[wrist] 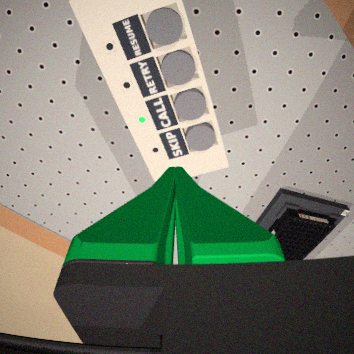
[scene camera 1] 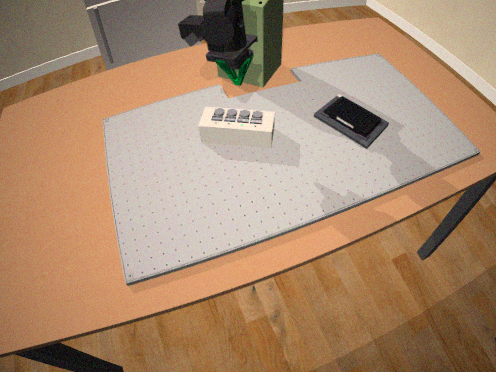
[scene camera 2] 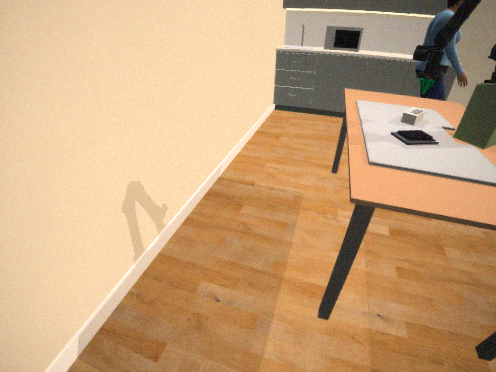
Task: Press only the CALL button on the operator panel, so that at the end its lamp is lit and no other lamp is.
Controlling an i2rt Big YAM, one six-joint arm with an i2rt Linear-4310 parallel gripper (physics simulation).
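Places are measured from the arm's base along level axes (x ahead, y left, z up), in centimetres.
Pixels of known places: gripper, fingertip midpoint: (wrist: 174,177) (scene camera 1: 238,84) (scene camera 2: 422,94).
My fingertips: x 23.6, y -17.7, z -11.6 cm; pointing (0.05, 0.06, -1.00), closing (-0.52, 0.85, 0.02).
Ahead of a thing's pixels: the offset from my fingertips to its top centre. Level surfaces: height alone.
The cream operator panel {dx +0.2, dy -0.9, dz -8.9 cm} (scene camera 1: 236,135) (scene camera 2: 411,118) (wrist: 200,167) stands on the grey perforated board. It has grey round buttons labelled RESUME, RETRY, CALL and SKIP in the wrist view. The CALL button {dx -0.2, dy +1.4, dz -8.9 cm} (wrist: 190,104) (scene camera 1: 244,114) lies between RETRY {dx -2.2, dy -0.9, dz -8.9 cm} (wrist: 178,67) and SKIP {dx +1.7, dy +3.7, dz -8.9 cm} (wrist: 200,136). The CALL lamp {dx +2.7, dy -1.1, dz -9.1 cm} (wrist: 142,119) (scene camera 1: 242,125) glows green; the lamps beside RESUME {dx -1.2, dy -5.7, dz -9.1 cm} (wrist: 109,46), RETRY and SKIP are dark. My gripper (scene camera 1: 239,84) (scene camera 2: 425,94) (wrist: 174,177) is shut and empty, with its green fingertips together. It hangs above and behind the panel, apart from the buttons.
A black device on a dark tray {dx +11.4, dy +26.4, dz -12.7 cm} (scene camera 1: 367,142) (scene camera 2: 410,142) (wrist: 280,200) lies on the perforated board {dz -14.5 cm} (scene camera 1: 190,210) (scene camera 2: 382,152). A green block-shaped column (scene camera 1: 270,45) (scene camera 2: 475,117) stands at the table's back edge. A person in blue (scene camera 2: 450,45) stands beyond the table.
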